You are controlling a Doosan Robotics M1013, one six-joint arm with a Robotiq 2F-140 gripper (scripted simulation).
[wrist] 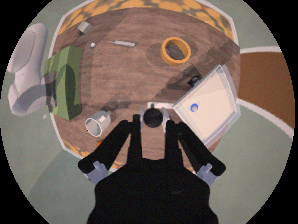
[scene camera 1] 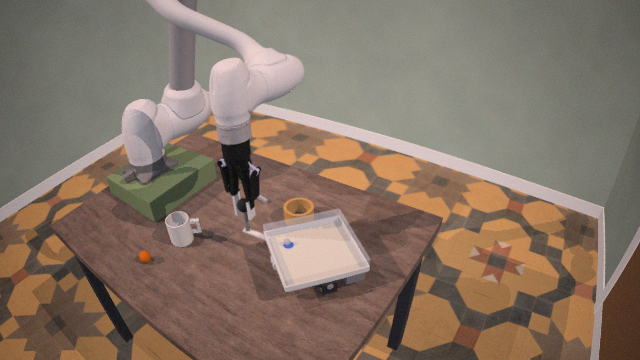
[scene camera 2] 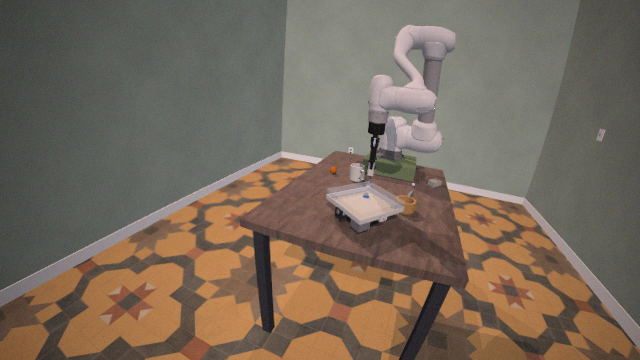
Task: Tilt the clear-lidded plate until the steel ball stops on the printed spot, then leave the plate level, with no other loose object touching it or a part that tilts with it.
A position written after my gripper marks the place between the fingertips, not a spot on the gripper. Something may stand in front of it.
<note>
In view: my gripper point(scene camera 1: 245, 214) and a white mug point(scene camera 1: 181, 235).
My gripper also shows in the wrist view point(wrist: 152, 111).
</note>
